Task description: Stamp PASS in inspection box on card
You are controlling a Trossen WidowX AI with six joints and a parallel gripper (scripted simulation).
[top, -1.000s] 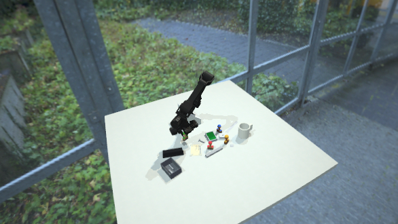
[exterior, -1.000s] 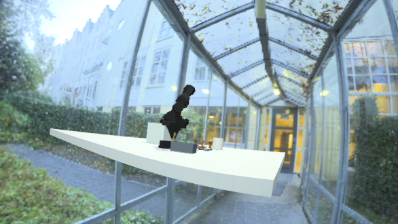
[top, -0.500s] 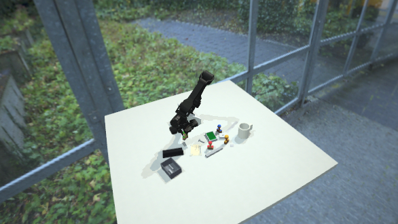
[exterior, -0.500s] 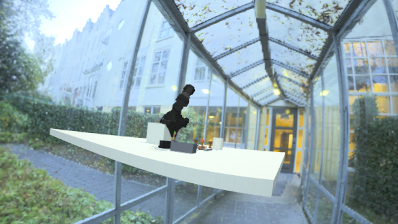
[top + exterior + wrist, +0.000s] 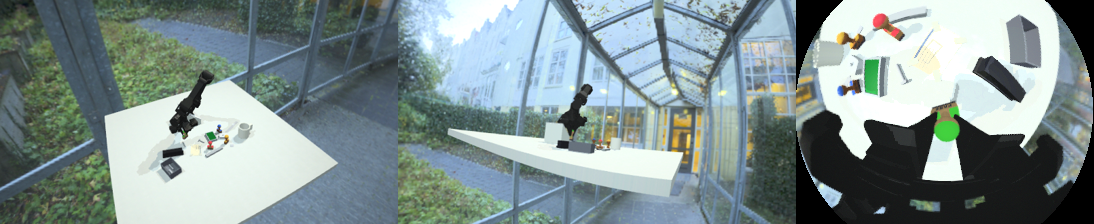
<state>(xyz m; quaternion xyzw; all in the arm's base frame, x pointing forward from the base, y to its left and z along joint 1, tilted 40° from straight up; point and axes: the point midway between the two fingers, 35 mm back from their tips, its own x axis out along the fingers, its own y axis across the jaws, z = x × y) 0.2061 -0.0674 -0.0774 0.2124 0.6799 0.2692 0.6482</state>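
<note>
Right now my gripper tip is 3 cm short of the green ink pad, 18 cm to the right of it and 6 cm above it. From my gripper tip the other things lie so: green-knobbed stamp (right at my gripper tip); then black block (8 cm ahead, 12 cm to the right, 5 cm below); then pale yellow card (10 cm ahead, 4 cm to the left, 7 cm below).
</note>
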